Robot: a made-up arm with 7 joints. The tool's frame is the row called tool. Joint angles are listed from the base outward. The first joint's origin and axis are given. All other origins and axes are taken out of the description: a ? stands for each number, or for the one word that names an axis. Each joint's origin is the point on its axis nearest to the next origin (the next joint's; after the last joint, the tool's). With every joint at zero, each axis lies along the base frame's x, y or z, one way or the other. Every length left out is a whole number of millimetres.
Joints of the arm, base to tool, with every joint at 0 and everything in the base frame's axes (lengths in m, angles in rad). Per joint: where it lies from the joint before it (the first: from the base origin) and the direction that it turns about. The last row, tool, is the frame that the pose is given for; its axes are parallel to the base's.
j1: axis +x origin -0.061 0 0.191
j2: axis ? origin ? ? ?
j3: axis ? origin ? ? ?
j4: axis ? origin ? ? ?
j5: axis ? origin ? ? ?
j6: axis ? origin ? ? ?
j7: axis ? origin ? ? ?
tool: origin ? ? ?
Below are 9 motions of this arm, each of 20 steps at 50 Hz.
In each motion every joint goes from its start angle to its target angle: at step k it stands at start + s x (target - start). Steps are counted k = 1, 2, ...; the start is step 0. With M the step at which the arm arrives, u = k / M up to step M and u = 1 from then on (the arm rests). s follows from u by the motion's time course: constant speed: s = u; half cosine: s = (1 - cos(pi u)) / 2; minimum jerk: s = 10 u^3 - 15 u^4 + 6 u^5.
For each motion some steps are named. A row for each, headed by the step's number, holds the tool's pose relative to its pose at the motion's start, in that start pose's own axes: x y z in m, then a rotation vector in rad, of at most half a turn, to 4 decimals.
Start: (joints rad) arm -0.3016 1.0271 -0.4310 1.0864 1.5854 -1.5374 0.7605
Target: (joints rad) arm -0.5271 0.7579 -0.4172 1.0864 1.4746 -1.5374 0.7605
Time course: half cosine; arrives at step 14
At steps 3, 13, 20:
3: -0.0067 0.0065 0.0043 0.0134 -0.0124 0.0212
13: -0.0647 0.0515 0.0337 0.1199 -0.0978 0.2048
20: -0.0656 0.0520 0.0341 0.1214 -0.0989 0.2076

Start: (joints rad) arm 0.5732 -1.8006 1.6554 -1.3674 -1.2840 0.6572 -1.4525
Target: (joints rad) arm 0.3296 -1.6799 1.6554 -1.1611 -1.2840 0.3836 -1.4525
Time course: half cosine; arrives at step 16
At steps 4, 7, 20:
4: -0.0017 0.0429 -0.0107 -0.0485 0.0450 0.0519
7: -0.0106 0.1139 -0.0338 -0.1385 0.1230 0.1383
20: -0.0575 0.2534 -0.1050 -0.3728 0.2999 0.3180

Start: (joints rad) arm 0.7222 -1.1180 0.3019 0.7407 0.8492 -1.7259 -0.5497
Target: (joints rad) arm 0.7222 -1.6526 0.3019 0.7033 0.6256 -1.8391 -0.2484
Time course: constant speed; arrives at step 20
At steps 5, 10, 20:
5: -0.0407 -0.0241 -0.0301 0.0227 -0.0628 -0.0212
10: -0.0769 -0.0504 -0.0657 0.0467 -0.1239 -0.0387
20: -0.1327 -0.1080 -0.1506 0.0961 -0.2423 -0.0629

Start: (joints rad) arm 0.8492 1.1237 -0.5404 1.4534 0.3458 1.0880 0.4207
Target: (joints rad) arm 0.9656 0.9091 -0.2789 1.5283 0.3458 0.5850 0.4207
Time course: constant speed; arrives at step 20
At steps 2, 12, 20:
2: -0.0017 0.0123 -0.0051 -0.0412 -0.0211 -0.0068
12: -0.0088 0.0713 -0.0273 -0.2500 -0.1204 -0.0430
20: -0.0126 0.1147 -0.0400 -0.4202 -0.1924 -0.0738

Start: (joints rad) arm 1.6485 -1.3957 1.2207 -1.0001 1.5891 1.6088 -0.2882
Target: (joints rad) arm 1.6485 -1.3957 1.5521 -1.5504 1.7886 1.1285 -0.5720
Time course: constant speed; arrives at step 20
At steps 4, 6, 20:
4: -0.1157 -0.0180 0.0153 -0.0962 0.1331 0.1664
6: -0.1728 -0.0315 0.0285 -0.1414 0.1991 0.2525
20: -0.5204 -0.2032 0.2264 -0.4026 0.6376 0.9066

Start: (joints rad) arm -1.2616 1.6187 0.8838 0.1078 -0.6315 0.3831 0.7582
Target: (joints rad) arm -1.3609 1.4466 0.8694 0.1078 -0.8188 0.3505 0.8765
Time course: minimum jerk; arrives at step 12
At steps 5, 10, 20:
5: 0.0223 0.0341 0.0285 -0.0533 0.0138 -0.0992
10: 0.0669 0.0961 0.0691 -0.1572 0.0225 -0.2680
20: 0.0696 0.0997 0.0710 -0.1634 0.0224 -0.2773

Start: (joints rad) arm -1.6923 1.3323 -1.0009 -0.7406 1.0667 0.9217 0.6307
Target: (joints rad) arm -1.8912 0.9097 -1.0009 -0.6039 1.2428 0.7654 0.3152
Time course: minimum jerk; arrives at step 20
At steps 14, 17, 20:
14: 0.0653 0.2195 0.1232 -0.0797 0.1845 -0.0568
17: 0.0841 0.2508 0.1418 -0.0846 0.2190 -0.0634
20: 0.0880 0.2567 0.1454 -0.0852 0.2258 -0.0646

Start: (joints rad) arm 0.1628 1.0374 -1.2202 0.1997 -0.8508 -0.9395 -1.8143
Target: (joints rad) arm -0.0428 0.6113 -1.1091 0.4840 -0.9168 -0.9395 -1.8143
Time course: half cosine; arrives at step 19
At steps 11, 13, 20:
11: 0.1703 -0.0161 -0.0318 0.0399 0.3454 -0.0931
13: 0.2099 -0.0207 -0.0507 0.0473 0.4286 -0.1150
20: 0.2663 -0.0279 -0.0868 0.0570 0.5532 -0.1467

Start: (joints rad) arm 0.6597 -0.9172 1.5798 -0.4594 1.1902 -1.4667 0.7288
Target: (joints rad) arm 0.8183 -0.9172 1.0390 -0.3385 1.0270 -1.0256 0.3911
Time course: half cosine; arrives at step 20
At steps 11, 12, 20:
11: 0.1627 0.0521 0.0669 0.2387 0.5238 0.2275
12: 0.1864 0.0583 0.0694 0.2796 0.5889 0.2526
20: 0.2957 0.0850 0.0609 0.4897 0.8696 0.3493

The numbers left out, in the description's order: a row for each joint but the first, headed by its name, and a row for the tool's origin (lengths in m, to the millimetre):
j2: axis -y, xyz 0 -0.039 -0.393
j3: axis -y, xyz 0.051 0 -0.239
j4: axis -x, xyz -0.164 0 -0.273
j5: axis +z, xyz 0 -0.061 0.679
j6: axis +x, xyz -0.343 0.096 0
j7: axis -z, xyz 0 0.116 0.016
tool: xyz 0.042 0.014 0

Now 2 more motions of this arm.
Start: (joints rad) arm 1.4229 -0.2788 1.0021 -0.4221 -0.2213 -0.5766 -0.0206
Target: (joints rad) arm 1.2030 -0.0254 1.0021 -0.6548 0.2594 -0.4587 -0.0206
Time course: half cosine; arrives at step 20
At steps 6, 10, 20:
6: -0.0108 -0.0815 -0.0535 0.0424 -0.1069 0.1098
10: -0.0060 -0.2036 -0.1334 0.0992 -0.2553 0.2765
20: 0.0642 -0.4181 -0.2696 0.1866 -0.4945 0.5863

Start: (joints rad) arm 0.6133 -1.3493 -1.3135 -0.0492 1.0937 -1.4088 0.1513
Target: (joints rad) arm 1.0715 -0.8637 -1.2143 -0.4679 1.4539 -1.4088 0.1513
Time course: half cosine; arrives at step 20
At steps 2, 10, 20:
2: -0.0021 0.0024 -0.0012 -0.0098 -0.0174 -0.0042
10: -0.0245 0.0390 -0.0659 -0.1813 -0.4030 -0.0616
20: 0.0267 0.0453 -0.2025 -0.3068 -0.8906 -0.0753

